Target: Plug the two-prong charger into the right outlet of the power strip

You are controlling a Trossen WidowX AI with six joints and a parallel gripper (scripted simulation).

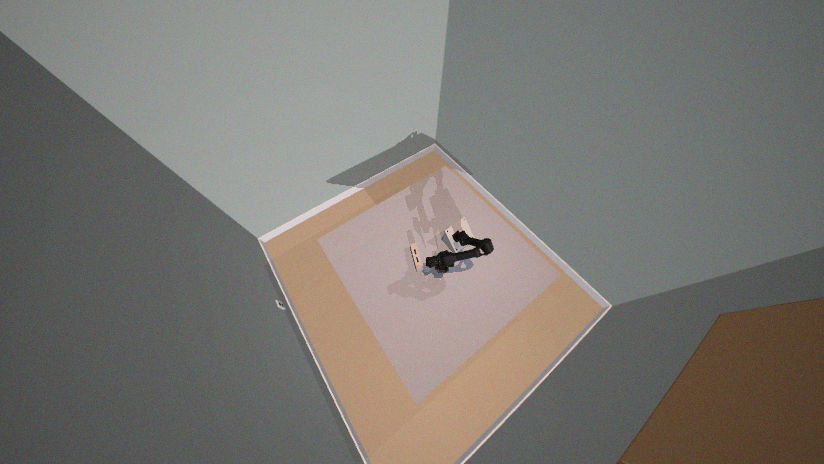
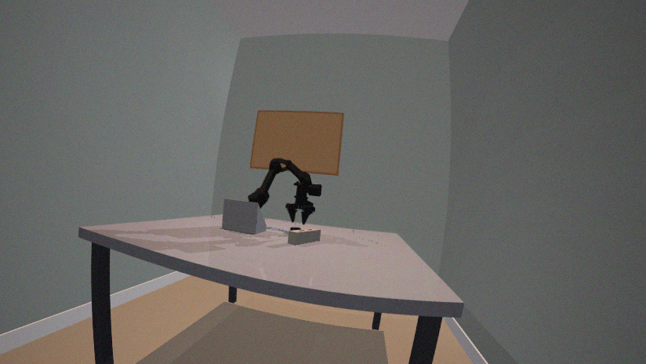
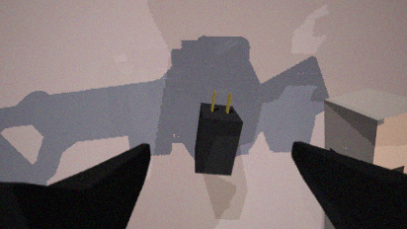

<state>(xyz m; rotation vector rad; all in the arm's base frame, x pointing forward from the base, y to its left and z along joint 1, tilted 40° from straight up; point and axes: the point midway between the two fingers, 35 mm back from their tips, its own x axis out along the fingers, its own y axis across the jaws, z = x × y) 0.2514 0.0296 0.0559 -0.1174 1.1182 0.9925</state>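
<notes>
My gripper tip is 4 cm above the black charger.
</notes>
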